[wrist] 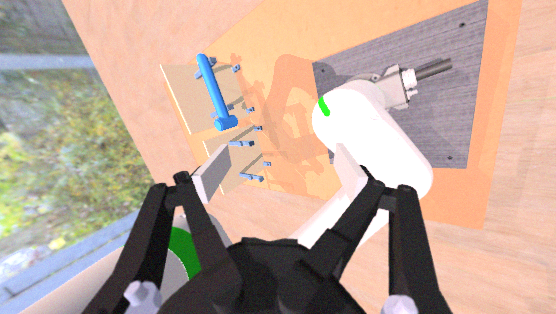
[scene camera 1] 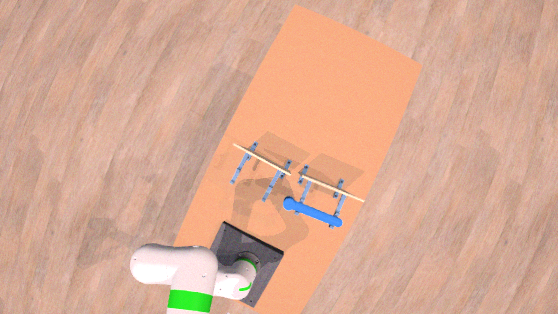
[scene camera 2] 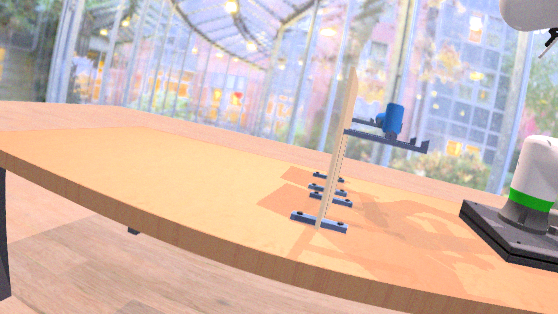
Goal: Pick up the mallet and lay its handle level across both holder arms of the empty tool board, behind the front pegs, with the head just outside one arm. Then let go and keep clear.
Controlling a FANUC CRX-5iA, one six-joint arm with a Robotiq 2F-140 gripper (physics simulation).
My gripper is open and holds nothing. Further things: a blue mallet.
